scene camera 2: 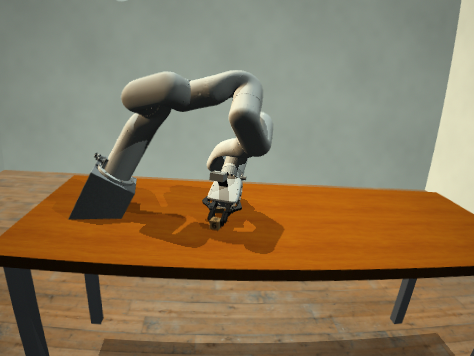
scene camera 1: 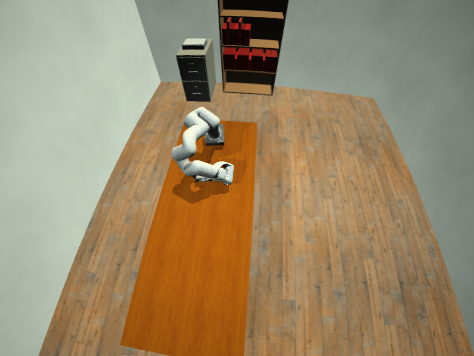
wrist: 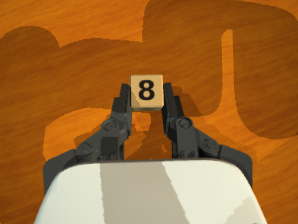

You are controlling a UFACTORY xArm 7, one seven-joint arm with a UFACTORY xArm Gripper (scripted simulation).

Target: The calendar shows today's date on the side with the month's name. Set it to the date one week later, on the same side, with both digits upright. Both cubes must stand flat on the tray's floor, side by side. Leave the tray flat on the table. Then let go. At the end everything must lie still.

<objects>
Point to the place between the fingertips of my gripper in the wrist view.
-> At 146, 94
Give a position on a cube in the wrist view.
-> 146, 91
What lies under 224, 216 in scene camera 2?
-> My gripper.
</objects>
